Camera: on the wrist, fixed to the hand. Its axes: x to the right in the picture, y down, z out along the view.
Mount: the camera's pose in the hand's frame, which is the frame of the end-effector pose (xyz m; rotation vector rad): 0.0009 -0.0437 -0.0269 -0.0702 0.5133 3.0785
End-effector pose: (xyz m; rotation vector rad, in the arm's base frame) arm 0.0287 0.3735 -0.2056 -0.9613 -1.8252 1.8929
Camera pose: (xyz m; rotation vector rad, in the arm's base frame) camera 0.0370 0.3991 -0.1619 1.7703 -0.8030 -0.2460
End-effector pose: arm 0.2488 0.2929 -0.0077 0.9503 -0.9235 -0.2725
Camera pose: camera 0.2781 0.2825 -0.0486 -1.1493 -0.8520 2.3062
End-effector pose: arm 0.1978 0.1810 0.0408 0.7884 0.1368 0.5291
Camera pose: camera 0.2078 0.1732 -0.0089 -0.0187 0.6367 -2.5698
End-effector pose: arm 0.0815 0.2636 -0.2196 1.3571 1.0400 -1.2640
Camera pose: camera 0.0431 0.2972 -0.2251 1.2348 -1.1182 1.4171
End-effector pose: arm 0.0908 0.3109 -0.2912 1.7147 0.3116 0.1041
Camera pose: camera 0.0787 0.3428 -0.3295 -0.3678 1.9439 -2.3253
